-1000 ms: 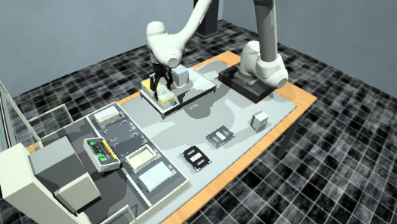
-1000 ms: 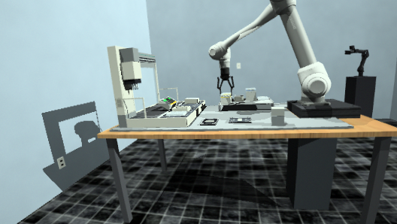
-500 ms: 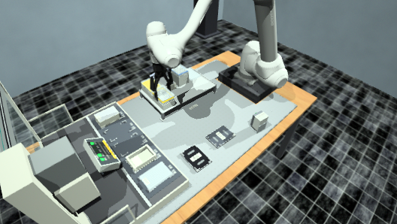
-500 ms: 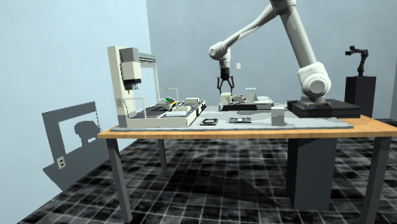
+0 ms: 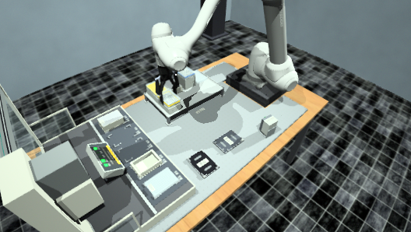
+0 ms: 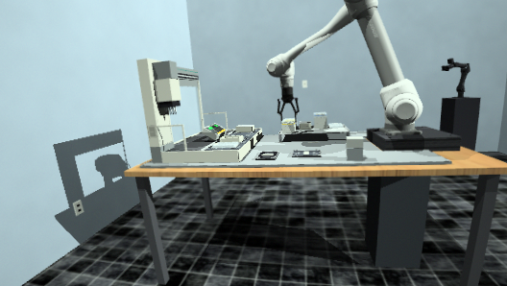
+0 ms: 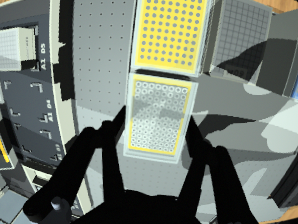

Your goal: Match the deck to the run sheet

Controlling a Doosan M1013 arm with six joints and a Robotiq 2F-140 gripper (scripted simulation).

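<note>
Right now the yellow-rimmed tip rack is 40 mm below my hand, 10 mm to the left of it and 10 mm behind it. Also, from my hand: clear cover 10 mm below; then blue-rimmed tip rack 230 mm behind, 120 mm to the right, 10 mm below; then shelf 160 mm behind, 90 mm below, 60 mm to the right.
</note>
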